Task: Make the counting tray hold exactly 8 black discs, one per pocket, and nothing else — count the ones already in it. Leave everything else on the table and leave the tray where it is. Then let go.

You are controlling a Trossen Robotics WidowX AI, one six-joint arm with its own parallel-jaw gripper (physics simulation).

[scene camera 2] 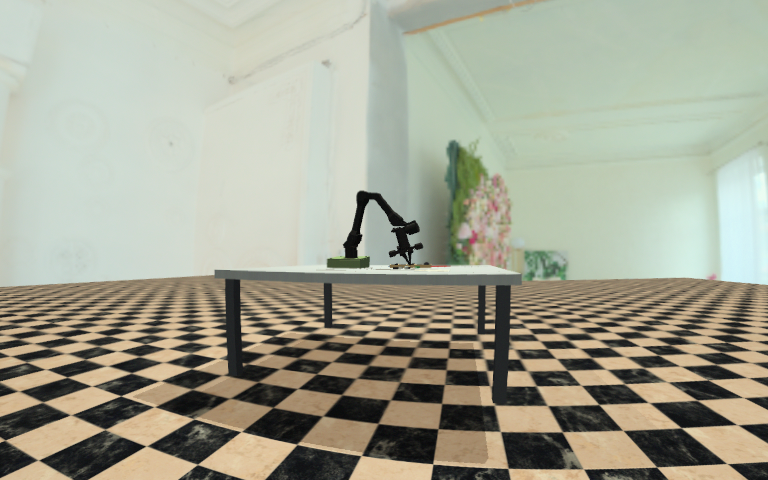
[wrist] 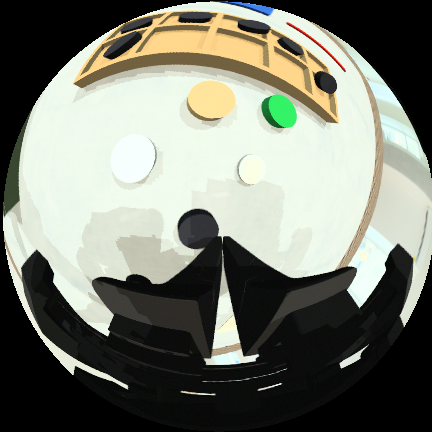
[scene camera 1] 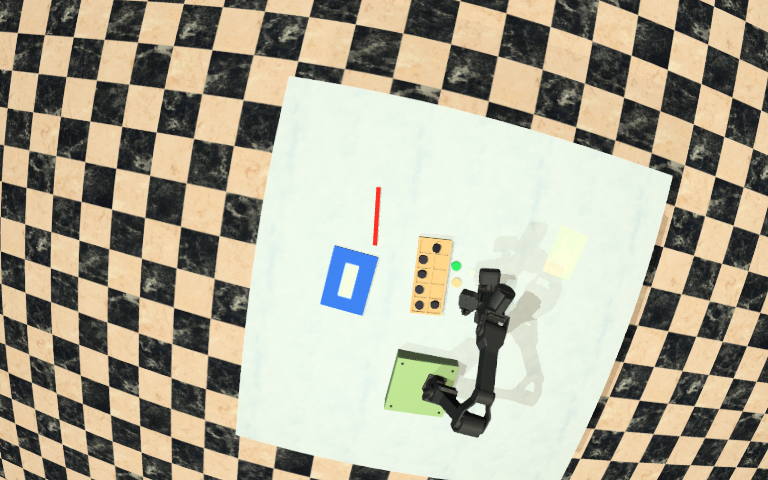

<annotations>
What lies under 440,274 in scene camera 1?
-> A tan counting tray.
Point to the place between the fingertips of my gripper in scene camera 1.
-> At 486,282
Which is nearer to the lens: the tan counting tray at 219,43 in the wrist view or the tan disc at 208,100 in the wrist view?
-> The tan disc.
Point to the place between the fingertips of my gripper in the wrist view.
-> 221,241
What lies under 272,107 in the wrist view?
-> A green disc.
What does my gripper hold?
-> Nothing.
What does the tan disc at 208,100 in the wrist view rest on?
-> The table.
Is my gripper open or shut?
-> Shut.
</annotations>
